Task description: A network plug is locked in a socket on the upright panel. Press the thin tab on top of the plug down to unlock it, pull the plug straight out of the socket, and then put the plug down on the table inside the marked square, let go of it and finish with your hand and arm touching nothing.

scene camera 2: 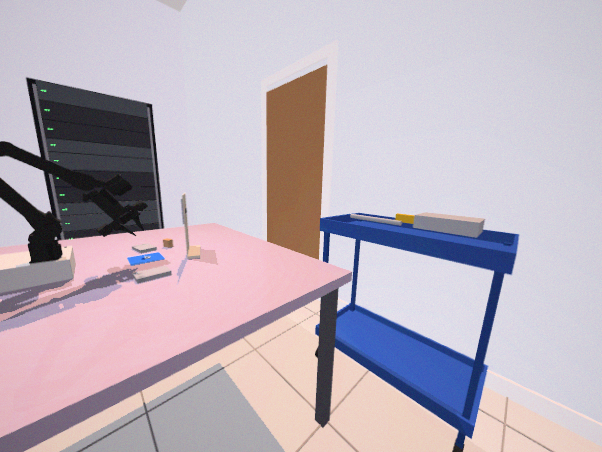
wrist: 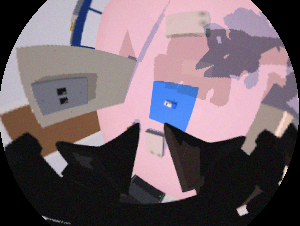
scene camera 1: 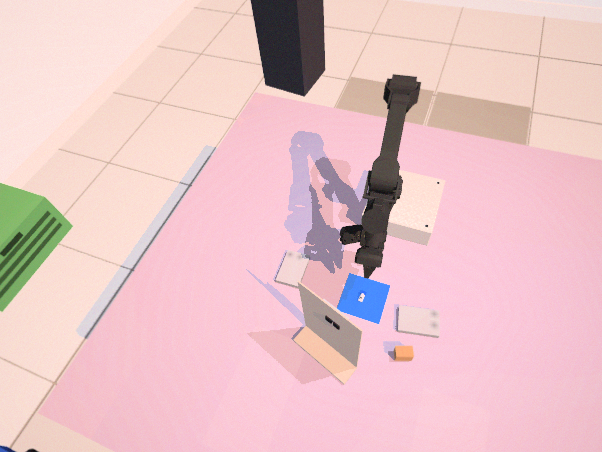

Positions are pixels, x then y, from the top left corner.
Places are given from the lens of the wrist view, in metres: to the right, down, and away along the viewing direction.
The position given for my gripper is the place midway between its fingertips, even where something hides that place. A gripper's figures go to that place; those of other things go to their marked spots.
my gripper [wrist: 151, 125]: 0.00, 0.02, 0.09
blue marked square [wrist: 184, 96]: 0.09, -0.04, 0.17
upright panel [wrist: 60, 82]: -0.17, -0.05, 0.08
